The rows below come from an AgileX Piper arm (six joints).
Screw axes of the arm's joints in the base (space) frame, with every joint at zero. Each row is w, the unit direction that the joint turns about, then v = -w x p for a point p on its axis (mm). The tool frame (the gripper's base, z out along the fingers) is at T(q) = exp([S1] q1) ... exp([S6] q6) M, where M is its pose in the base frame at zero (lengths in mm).
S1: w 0 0 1 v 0 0 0
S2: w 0 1 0 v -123 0 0
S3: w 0 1 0 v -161.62 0 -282.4
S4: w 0.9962 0 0.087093 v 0 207.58 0
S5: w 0 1 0 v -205.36 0 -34.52
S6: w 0.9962 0 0.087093 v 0 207.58 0
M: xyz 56.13 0 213.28 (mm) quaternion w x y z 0.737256 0 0.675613 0
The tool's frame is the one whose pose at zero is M.
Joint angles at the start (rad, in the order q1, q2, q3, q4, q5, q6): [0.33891 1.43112 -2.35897 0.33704 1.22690 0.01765]
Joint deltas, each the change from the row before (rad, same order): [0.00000 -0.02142 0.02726 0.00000 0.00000 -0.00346]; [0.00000 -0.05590 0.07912 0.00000 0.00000 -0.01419]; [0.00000 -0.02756 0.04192 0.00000 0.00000 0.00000]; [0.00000 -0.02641 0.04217 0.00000 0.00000 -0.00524]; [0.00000 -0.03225 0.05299 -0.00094 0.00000 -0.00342]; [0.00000 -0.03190 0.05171 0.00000 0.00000 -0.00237]
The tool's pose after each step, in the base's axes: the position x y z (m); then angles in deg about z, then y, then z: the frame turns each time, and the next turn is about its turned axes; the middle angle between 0 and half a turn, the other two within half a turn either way. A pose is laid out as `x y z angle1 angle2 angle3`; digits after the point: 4 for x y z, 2 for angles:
0.1721 0.0907 0.6148 37.90 100.82 11.14
0.1616 0.0870 0.6093 37.98 102.08 10.76
0.1570 0.0854 0.6056 38.04 102.86 11.03
0.1529 0.0839 0.6013 38.11 103.72 11.03
0.1481 0.0822 0.5955 38.16 104.85 11.19
0.1432 0.0804 0.5896 38.26 105.93 11.44

